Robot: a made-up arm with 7 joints. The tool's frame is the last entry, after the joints.
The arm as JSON. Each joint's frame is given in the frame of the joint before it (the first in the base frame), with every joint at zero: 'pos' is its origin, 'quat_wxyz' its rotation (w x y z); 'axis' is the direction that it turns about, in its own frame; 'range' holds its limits. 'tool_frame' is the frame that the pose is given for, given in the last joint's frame.
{
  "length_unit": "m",
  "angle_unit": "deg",
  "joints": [
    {
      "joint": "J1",
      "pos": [
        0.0,
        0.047,
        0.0
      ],
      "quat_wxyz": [
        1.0,
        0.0,
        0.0,
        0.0
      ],
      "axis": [
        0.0,
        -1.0,
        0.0
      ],
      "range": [
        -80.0,
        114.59
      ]
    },
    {
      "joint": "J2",
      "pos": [
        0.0,
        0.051,
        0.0
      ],
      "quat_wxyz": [
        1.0,
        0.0,
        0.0,
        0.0
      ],
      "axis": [
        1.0,
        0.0,
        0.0
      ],
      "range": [
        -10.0,
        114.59
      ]
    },
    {
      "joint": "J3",
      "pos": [
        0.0,
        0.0,
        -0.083
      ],
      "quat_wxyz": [
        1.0,
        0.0,
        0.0,
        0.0
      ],
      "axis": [
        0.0,
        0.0,
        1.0
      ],
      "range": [
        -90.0,
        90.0
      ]
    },
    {
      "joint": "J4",
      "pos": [
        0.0,
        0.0,
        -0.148
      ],
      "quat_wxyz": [
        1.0,
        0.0,
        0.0,
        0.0
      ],
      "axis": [
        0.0,
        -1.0,
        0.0
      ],
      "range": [
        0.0,
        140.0
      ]
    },
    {
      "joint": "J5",
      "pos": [
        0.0,
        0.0,
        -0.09
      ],
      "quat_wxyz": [
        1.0,
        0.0,
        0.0,
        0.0
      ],
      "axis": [
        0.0,
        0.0,
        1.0
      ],
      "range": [
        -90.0,
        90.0
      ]
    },
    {
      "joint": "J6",
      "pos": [
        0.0,
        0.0,
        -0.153
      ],
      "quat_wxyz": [
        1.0,
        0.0,
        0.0,
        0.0
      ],
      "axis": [
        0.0,
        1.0,
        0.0
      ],
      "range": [
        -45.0,
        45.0
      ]
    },
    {
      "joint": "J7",
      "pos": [
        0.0,
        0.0,
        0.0
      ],
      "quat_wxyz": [
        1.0,
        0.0,
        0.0,
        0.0
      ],
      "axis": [
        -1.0,
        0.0,
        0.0
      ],
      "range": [
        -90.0,
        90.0
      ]
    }
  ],
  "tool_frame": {
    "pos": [
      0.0,
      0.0,
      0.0
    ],
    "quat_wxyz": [
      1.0,
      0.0,
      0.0,
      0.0
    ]
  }
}
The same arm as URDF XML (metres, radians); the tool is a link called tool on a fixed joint. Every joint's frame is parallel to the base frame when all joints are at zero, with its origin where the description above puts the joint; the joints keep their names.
<robot name="arm">
<joint name="tool_fixed" type="fixed"><parent link="link7"/><child link="tool"/><origin xyz="0.0000 0.0000 0.0000" rpy="0.0000 0.0000 0.0000"/></joint>
<joint name="J7" type="revolute"><parent link="link6"/><child link="link7"/><origin xyz="0.0000 0.0000 0.0000" rpy="0.0000 0.0000 0.0000"/><axis xyz="-1 0 0"/><limit lower="-1.5708" upper="1.5708"/></joint>
<joint name="J6" type="revolute"><parent link="link5"/><child link="link6"/><origin xyz="0.0000 0.0000 -0.1530" rpy="0.0000 0.0000 0.0000"/><axis xyz="0 1 0"/><limit lower="-0.7854" upper="0.7854"/></joint>
<joint name="J5" type="revolute"><parent link="link4"/><child link="link5"/><origin xyz="0.0000 0.0000 -0.0900" rpy="0.0000 0.0000 0.0000"/><axis xyz="0 0 1"/><limit lower="-1.5708" upper="1.5708"/></joint>
<joint name="J4" type="revolute"><parent link="link3"/><child link="link4"/><origin xyz="0.0000 0.0000 -0.1480" rpy="0.0000 0.0000 0.0000"/><axis xyz="0 -1 0"/><limit lower="0.0000" upper="2.4435"/></joint>
<joint name="J3" type="revolute"><parent link="link2"/><child link="link3"/><origin xyz="0.0000 0.0000 -0.0830" rpy="0.0000 0.0000 0.0000"/><axis xyz="0 0 1"/><limit lower="-1.5708" upper="1.5708"/></joint>
<joint name="J2" type="revolute"><parent link="link1"/><child link="link2"/><origin xyz="0.0000 0.0510 0.0000" rpy="0.0000 0.0000 0.0000"/><axis xyz="1 0 0"/><limit lower="-0.1745" upper="2.0000"/></joint>
<joint name="J1" type="revolute"><parent link="base"/><child link="link1"/><origin xyz="0.0000 0.0470 0.0000" rpy="0.0000 0.0000 0.0000"/><axis xyz="0 -1 0"/><limit lower="-1.3963" upper="2.0000"/></joint>
<link name="base"/>
<link name="link1"/>
<link name="link2"/>
<link name="link3"/>
<link name="link4"/>
<link name="link5"/>
<link name="link6"/>
<link name="link7"/>
<link name="tool"/>
</robot>

